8 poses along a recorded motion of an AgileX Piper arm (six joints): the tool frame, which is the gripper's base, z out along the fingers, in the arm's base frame.
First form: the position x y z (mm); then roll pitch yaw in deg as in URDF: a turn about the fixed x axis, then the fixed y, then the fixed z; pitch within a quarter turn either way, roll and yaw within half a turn.
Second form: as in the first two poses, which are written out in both.
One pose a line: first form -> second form
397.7, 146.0, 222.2, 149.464, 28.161, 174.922 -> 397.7, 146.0, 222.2, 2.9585, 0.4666, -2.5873
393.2, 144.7, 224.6, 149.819, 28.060, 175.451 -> 393.2, 144.7, 224.6, 2.9538, 0.4614, -2.5904
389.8, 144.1, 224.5, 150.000, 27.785, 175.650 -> 389.8, 144.1, 224.5, 2.9548, 0.4561, -2.5933
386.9, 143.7, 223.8, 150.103, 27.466, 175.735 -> 386.9, 143.7, 223.8, 2.9575, 0.4509, -2.5956
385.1, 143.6, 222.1, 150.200, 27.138, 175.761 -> 385.1, 143.6, 222.1, 2.9611, 0.4461, -2.5983
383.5, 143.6, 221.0, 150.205, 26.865, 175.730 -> 383.5, 143.6, 221.0, 2.9644, 0.4423, -2.5994
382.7, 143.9, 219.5, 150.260, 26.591, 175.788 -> 382.7, 143.9, 219.5, 2.9666, 0.4379, -2.6009
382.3, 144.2, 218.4, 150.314, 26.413, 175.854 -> 382.3, 144.2, 218.4, 2.9677, 0.4348, -2.6020
